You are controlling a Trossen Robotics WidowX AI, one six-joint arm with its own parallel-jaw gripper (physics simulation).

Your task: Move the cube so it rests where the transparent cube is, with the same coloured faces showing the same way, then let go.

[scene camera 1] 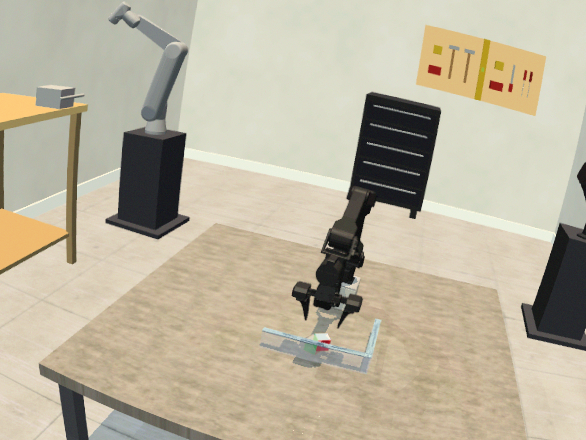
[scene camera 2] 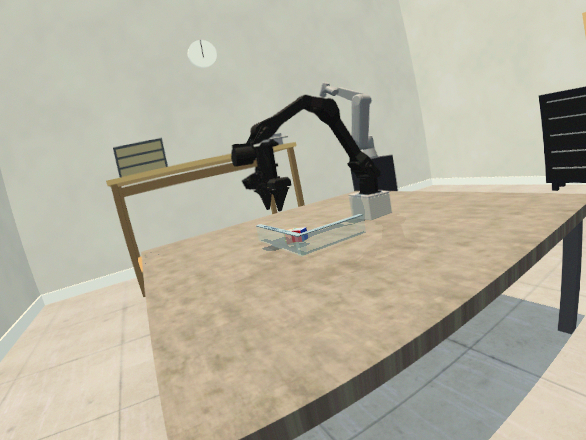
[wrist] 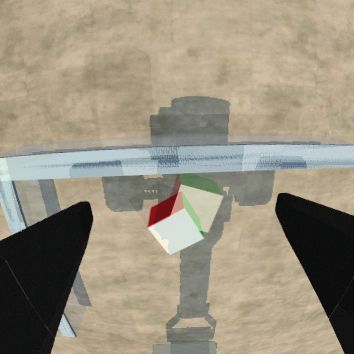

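Seen in the pictures: gripper, fingertip midpoint: [scene camera 1: 321, 324] [scene camera 2: 274, 210] [wrist: 185, 206]; arm's base, origin of the base link: [scene camera 1: 344, 278] [scene camera 2: 369, 192].
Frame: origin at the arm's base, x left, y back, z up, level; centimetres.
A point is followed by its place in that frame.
Observation:
The cube [scene camera 1: 322, 340] [scene camera 2: 301, 233] [wrist: 176, 232] sits on the table with its white face up. In the wrist view a red face shows at its upper left, and a green face at its right. The transparent cube [scene camera 1: 310, 346] [wrist: 206, 201] is pale on top with a green side. It overlaps the cube's outline and lies nearer the long clear wall, turned differently from the cube. My gripper [scene camera 1: 323, 323] @[x 1.9, y -40.4, z 3.1 cm] [scene camera 2: 274, 209] @[x 1.9, y -40.4, z 3.1 cm] [wrist: 185, 206] @[x 1.9, y -40.4, z 3.1 cm] is open and empty, pointing down above the cube, with one finger to each side of it in the wrist view.
Two clear walls with light blue top edges [scene camera 1: 290, 336] @[x -5.9, y -41.6, z -2.9 cm] [scene camera 2: 330, 225] @[x 17.3, y -29.9, z -3.1 cm] [wrist: 215, 160] @[x -0.8, y -40.9, z -3.0 cm] meet in a corner. The long one stands close beside both cubes, across the wrist view; the short one [scene camera 1: 374, 337] @[x 16.7, y -29.4, z -2.9 cm] stands to one side. The arm's white base [scene camera 2: 370, 205] @[x 5.5, y -4.9, z -3.6 cm] stands behind on the table [scene camera 1: 200, 300] @[x -40.6, y -27.2, z -9.0 cm].

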